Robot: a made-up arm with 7 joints.
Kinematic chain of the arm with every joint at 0, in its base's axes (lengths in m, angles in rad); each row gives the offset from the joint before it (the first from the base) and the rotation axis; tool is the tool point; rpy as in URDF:
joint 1: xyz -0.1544 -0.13 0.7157 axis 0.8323 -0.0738 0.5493
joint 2: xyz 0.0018 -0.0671 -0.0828 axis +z
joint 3: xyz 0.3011 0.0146 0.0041 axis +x
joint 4: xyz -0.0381 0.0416 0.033 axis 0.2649 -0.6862 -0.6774
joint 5: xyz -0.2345 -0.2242 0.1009 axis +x
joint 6: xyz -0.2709 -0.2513 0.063 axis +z
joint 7: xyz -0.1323 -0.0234 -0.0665 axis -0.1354 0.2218 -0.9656
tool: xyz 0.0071 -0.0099 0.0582 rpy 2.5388 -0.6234 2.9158
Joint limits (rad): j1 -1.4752..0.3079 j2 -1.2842..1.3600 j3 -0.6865..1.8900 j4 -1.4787..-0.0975 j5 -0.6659..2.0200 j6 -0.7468..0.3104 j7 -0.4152..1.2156
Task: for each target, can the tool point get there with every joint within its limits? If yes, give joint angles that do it. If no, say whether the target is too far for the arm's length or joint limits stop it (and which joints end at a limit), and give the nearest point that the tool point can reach.
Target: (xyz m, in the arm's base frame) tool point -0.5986 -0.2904 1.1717
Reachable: yes | joints -1.0863 0.0926 0.2652 -0.2431 0.2825 -0.4697 0.6514
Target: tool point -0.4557 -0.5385 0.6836
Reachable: yes | joints -0.2320 0.2923 0.0506 -0.2415 1.7687 -0.0848 0.5719
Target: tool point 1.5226 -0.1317 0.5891
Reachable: no: too far | nearest point 0.8630 -0.1483 0.6023 | short by 0.660 m
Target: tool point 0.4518 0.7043 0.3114
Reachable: no: joint limits stop it (at a limit: joint 1, joint 4, joint 6, joint 7) | nearest point 0.3995 0.6272 0.3377 | short by 0.097 m
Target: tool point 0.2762 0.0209 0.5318
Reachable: no: joint limits stop it (at a limit: joint 1, joint 2, joint 5, joint 6) | nearest point 0.4519 -0.0096 0.4644 | short by 0.191 m
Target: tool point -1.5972 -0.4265 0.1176
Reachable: no: too far | nearest point -0.9579 -0.4203 0.4871 | short by 0.738 m
